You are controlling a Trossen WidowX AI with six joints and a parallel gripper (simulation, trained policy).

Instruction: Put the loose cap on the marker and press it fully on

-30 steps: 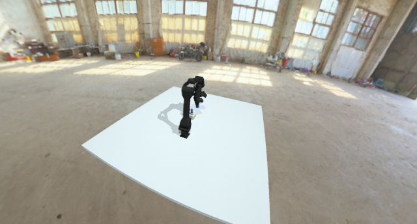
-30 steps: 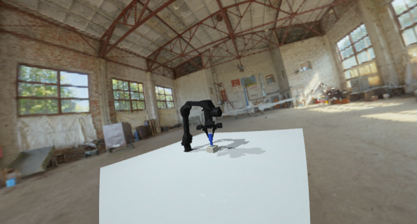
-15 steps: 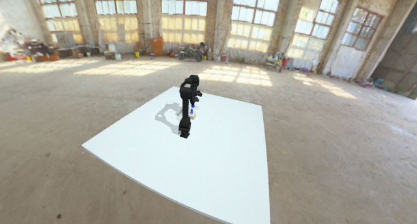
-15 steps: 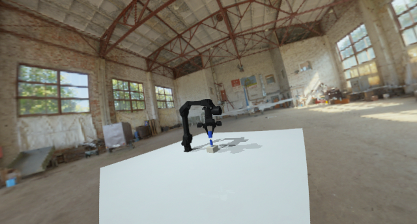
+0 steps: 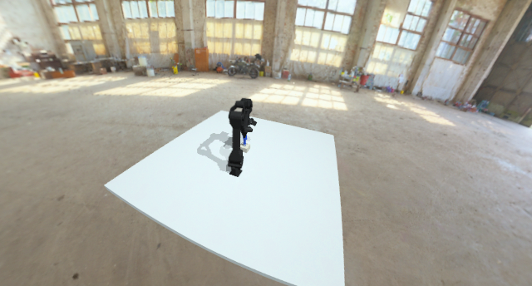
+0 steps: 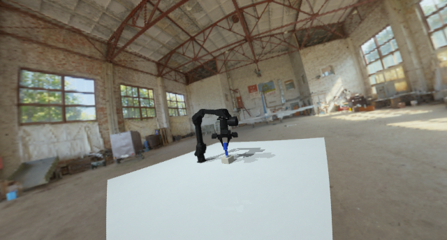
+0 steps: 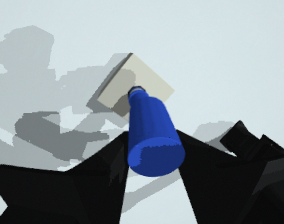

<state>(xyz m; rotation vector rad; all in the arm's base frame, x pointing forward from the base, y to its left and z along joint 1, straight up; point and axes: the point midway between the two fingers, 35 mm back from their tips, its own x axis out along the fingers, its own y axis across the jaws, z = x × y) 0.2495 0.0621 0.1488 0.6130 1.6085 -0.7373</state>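
The blue marker lies 4 cm below my gripper tip and 1 cm ahead of it. From my gripper tip the other things lie so: holder block 10 cm below, 1 cm ahead; blue cap 1 cm ahead, 1 cm above.
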